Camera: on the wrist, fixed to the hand. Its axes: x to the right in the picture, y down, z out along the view.
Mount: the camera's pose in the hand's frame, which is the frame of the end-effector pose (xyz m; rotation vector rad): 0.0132 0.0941 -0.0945 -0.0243 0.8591 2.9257
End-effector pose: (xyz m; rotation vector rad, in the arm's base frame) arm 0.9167 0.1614 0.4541 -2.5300 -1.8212 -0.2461
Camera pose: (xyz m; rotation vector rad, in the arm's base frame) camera 0.9983 0.1338 0.5567 -1.5749 2.0633 -0.6289
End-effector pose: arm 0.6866 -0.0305 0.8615 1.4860 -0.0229 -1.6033
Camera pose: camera 0.8190 -0.0415 0.8790 0.4506 -1.0084 1.3171
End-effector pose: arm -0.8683 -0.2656 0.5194 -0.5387 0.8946 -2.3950
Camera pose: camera -0.8971 -0.2887 0.3906 1.2048 0.6226 0.3396
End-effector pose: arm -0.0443 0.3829 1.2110 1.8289 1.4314 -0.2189
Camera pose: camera 0.0130 0.4505 1.3115 -1.8097 1.6829 -1.7655
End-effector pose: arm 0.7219 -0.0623 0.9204 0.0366 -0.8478 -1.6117
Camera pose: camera 0.8429 -0.1184 0.9074 -0.3426 0.3129 1.1940
